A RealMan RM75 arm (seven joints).
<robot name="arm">
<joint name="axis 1" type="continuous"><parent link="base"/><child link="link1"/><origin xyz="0 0 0.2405" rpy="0 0 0"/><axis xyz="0 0 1"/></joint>
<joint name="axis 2" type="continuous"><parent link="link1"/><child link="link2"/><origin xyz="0 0 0" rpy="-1.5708 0 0"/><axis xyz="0 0 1"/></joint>
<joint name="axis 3" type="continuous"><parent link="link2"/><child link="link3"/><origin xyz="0 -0.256 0" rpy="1.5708 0 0"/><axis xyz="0 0 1"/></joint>
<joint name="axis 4" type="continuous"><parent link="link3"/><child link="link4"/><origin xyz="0 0 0" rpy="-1.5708 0 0"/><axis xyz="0 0 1"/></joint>
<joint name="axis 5" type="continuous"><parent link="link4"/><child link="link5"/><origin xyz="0 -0.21 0" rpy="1.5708 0 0"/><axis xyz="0 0 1"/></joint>
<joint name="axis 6" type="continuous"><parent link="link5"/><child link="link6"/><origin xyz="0 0 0" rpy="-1.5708 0 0"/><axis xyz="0 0 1"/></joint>
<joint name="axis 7" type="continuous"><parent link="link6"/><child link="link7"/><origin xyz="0 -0.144 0" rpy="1.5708 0 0"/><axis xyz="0 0 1"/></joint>
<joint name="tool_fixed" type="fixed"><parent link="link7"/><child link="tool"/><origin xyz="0 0 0" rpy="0 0 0"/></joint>
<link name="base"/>
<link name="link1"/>
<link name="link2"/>
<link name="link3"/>
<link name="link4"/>
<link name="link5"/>
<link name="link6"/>
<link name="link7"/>
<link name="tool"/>
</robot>
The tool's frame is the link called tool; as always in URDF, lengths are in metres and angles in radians. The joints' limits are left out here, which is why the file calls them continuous.
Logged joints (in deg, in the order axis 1, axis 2, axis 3, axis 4, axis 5, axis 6, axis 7), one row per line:
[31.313 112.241 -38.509 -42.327 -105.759 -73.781 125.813]
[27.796 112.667 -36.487 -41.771 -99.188 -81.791 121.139]
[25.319 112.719 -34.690 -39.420 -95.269 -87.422 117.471]
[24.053 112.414 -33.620 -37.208 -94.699 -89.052 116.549]
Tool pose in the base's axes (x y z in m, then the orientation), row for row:
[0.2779 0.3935 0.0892 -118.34 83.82 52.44]
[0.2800 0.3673 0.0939 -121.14 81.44 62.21]
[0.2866 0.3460 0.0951 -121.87 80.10 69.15]
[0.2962 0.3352 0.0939 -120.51 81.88 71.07]
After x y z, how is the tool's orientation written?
As a rotation vector, in degrees.
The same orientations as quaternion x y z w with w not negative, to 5 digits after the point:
[-0.74805 0.52984 0.33148 0.22318]
[-0.75027 0.50439 0.38529 0.18503]
[-0.74515 0.48976 0.42281 0.16160]
[-0.73436 0.49896 0.43309 0.15553]

